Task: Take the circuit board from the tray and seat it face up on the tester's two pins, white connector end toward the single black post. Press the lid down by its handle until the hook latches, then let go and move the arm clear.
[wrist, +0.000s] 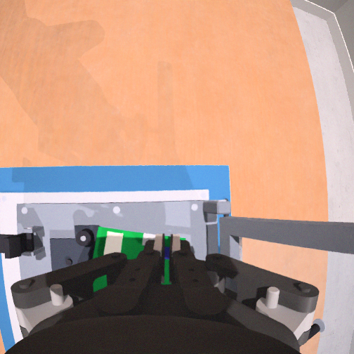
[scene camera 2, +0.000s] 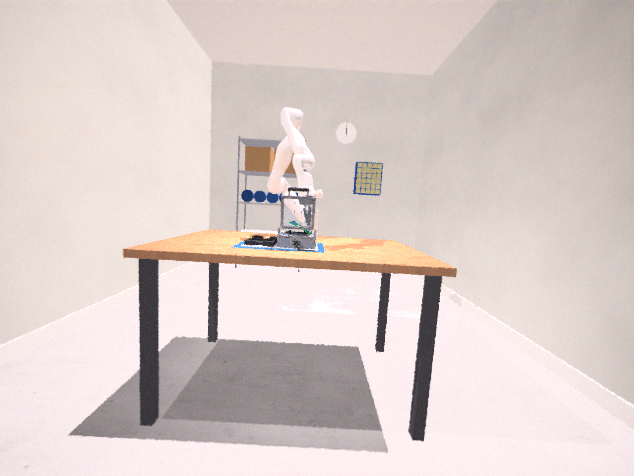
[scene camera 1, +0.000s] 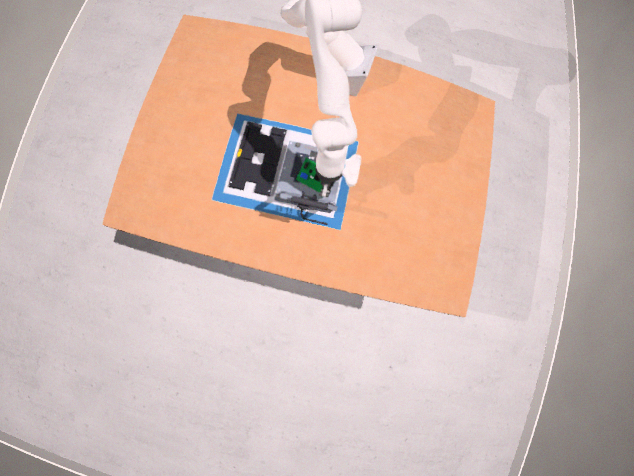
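Seen in the pictures: gripper, between the fingertips: [scene camera 2: 309,230] [scene camera 1: 326,189]; arm's base, origin of its link: [scene camera 1: 351,60].
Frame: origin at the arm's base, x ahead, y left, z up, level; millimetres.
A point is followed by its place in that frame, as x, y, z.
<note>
My gripper [wrist: 167,245] is shut on the green circuit board [scene camera 1: 309,174] [scene camera 2: 294,223] [wrist: 131,240], which shows face up over the grey tester base [scene camera 1: 286,185] @[471, -45, -56] [scene camera 2: 289,240] @[507, -8, -76] [wrist: 145,214]. The board's white connector end [wrist: 114,243] points toward a round black post [wrist: 83,237] at the left in the wrist view. Scene camera 2 shows green just above the base; the exact gap is unclear. The pins under the board are hidden. The lid [scene camera 2: 282,212] @[529, -41, 49] [wrist: 290,233] stands upright and open, its black handle [scene camera 2: 298,190] @[550, 28, 147] on top. The gripper is partly hidden by the arm and lid in the scene views.
The black tray [scene camera 1: 247,171] @[460, -175, -98] [scene camera 2: 261,240] @[384, -175, -102] lies beside the tester on a blue-bordered mat [scene camera 1: 219,193] @[552, -234, -114] [scene camera 2: 321,249] @[454, 134, -114] [wrist: 200,178]. A black block [wrist: 11,245] stands at the tester's left edge in the wrist view. The upright lid stands close beside the gripper.
</note>
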